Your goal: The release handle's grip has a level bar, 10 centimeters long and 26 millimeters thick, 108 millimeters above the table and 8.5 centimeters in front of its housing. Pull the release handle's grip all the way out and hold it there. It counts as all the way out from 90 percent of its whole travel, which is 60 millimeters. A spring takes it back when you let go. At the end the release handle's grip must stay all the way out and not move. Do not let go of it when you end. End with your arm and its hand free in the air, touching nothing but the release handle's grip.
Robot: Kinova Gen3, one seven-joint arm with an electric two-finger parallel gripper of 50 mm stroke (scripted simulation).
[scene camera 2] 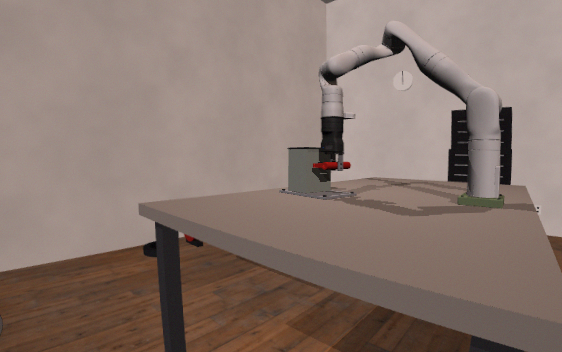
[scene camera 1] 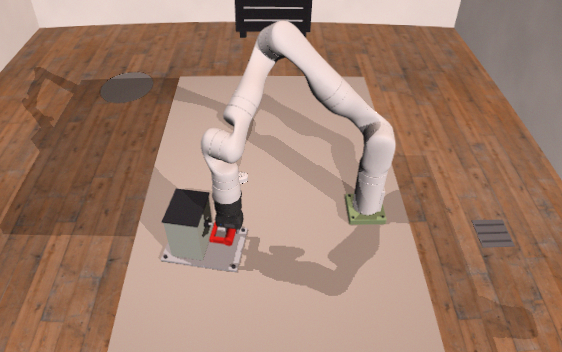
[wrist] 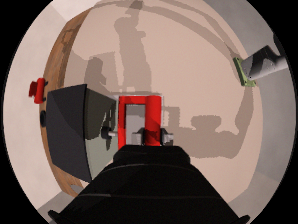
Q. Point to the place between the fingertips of my gripper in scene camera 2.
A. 336, 170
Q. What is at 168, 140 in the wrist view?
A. My gripper.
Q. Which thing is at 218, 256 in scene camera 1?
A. A grey baseplate.
